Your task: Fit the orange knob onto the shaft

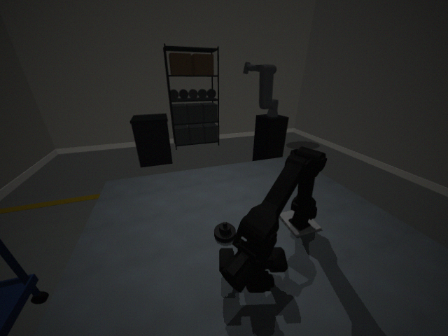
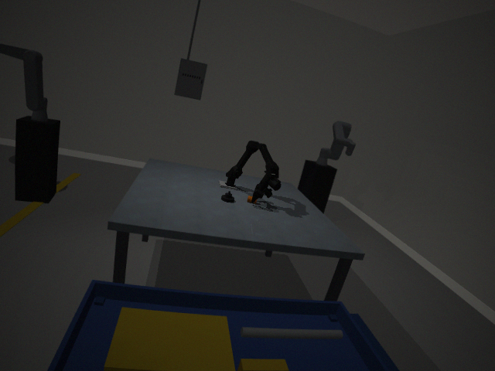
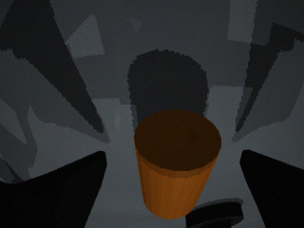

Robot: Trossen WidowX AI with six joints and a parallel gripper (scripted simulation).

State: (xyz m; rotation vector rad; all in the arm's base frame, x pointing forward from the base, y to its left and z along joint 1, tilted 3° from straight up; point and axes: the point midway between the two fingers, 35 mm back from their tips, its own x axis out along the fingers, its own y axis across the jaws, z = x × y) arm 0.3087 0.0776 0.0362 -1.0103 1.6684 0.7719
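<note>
Now: the orange knob 10 mm above my gripper tip. The rest, counted from my gripper tip: dark round pedestal: 10 mm behind, 170 mm to the right, 20 mm above.
</note>
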